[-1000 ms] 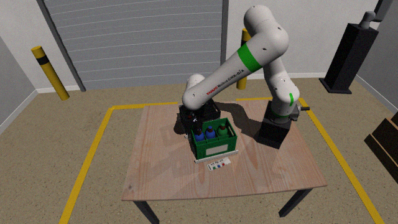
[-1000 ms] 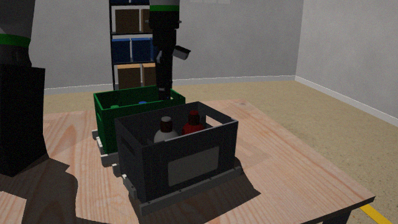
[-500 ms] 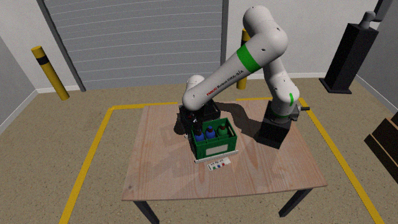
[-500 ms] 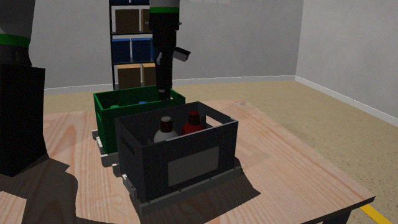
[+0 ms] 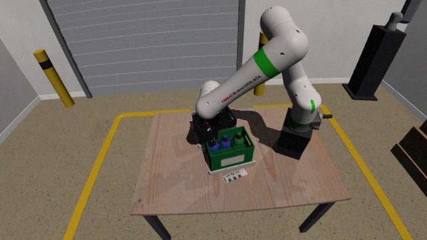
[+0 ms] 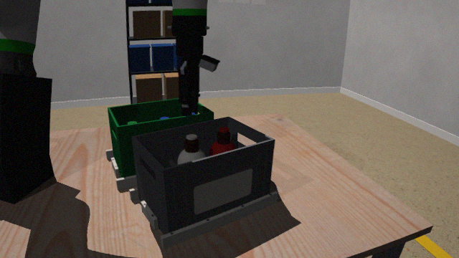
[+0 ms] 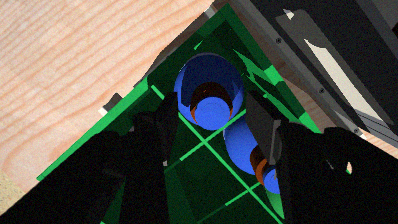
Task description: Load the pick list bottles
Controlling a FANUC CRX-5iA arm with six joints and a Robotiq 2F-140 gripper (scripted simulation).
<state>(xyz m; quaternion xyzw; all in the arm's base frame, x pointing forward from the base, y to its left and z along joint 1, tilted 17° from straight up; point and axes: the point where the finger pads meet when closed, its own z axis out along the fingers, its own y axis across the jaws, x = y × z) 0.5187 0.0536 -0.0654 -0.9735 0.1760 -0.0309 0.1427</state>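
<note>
My hand is 80 mm short of the red-label bottle, 130 mm to the left of it and 80 mm above it. From my hand the other things lie so: blue-label bottle (80 mm below); then white-label bottle (170 mm to the right, 80 mm below); then green crate (90 mm behind, 10 mm to the left, 90 mm below).
</note>
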